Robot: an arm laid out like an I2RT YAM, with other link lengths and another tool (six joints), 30 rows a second.
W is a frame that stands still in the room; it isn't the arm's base.
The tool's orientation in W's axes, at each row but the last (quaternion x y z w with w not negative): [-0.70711, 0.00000, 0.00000, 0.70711]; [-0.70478, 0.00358, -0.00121, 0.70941]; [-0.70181, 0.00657, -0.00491, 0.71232]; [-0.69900, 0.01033, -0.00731, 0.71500]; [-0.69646, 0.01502, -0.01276, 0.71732]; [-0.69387, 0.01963, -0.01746, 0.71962]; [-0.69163, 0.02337, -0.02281, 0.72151]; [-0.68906, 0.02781, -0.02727, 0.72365]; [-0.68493, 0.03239, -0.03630, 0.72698]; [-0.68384, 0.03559, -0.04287, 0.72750]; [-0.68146, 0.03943, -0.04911, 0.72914]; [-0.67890, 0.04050, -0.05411, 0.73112]
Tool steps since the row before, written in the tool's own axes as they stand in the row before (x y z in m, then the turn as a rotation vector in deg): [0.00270, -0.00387, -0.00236, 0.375, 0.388, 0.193]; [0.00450, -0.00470, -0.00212, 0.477, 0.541, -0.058]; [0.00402, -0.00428, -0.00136, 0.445, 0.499, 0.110]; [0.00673, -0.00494, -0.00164, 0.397, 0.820, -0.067]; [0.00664, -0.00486, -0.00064, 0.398, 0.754, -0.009]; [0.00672, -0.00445, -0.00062, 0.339, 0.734, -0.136]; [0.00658, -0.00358, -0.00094, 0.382, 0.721, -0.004]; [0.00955, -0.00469, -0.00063, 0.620, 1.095, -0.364]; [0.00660, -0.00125, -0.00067, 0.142, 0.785, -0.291]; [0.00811, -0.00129, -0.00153, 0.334, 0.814, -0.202]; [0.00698, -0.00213, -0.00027, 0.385, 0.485, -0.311]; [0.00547, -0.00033, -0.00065, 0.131, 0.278, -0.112]
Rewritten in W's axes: [0.00270, -0.00236, 0.00387, 0.375, 0.193, -0.388]; [0.00450, -0.00218, 0.00467, 0.475, -0.058, -0.543]; [0.00401, -0.00149, 0.00425, 0.446, 0.110, -0.498]; [0.00671, -0.00192, 0.00487, 0.392, -0.058, -0.823]; [0.00662, -0.00104, 0.00481, 0.395, -0.002, -0.755]; [0.00669, -0.00113, 0.00440, 0.330, -0.127, -0.740]; [0.00650, -0.00152, 0.00352, 0.381, 0.002, -0.721]; [0.00947, -0.00160, 0.00463, 0.591, -0.357, -1.113]; [0.00649, -0.00138, 0.00123, 0.120, -0.257, -0.801]; [0.00787, -0.00250, 0.00125, 0.321, -0.188, -0.823]; [0.00685, -0.00128, 0.00217, 0.352, -0.324, -0.501]; [0.00533, -0.00140, 0.00036, 0.122, -0.108, -0.284]
